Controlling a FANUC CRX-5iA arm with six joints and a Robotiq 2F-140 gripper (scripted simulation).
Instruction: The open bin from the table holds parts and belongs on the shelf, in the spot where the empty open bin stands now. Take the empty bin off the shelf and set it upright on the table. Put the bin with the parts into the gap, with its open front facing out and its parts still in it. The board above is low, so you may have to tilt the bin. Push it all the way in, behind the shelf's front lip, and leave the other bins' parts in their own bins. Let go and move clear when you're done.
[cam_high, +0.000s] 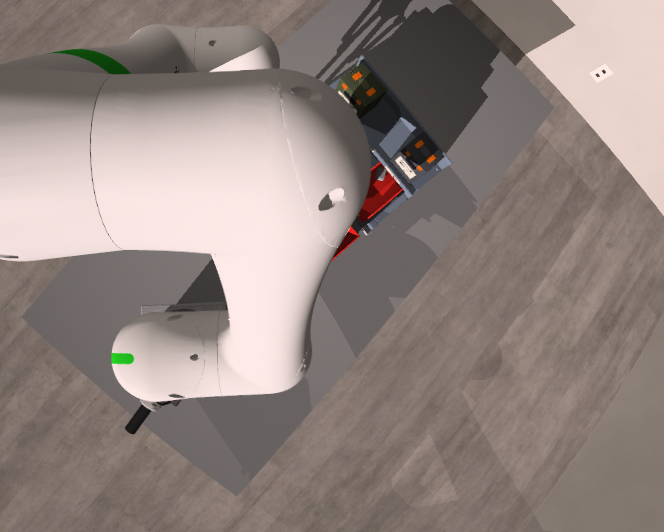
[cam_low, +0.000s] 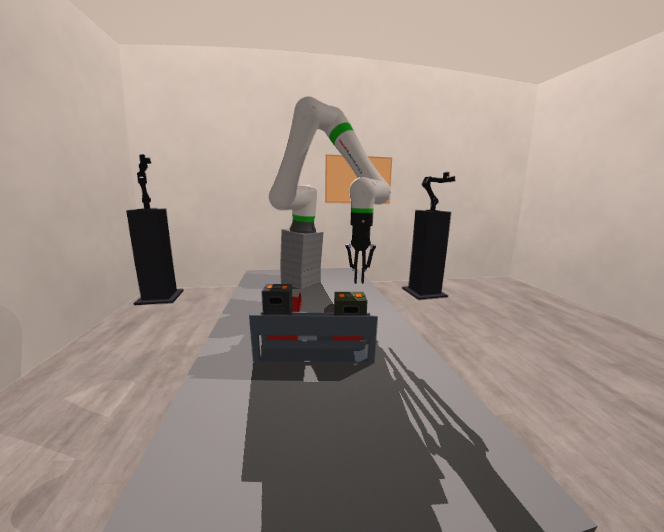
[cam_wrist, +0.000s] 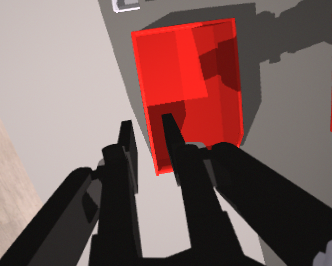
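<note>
Right now my hand is 29 cm to the left of the grey disc, 16 cm above it and 3 cm past it. Also, from my hand: grey shelf: 23 cm to the right, 20 cm ahead, 10 cm below; grey part: 22 cm ahead, 15 cm below, 14 cm to the right.
</note>
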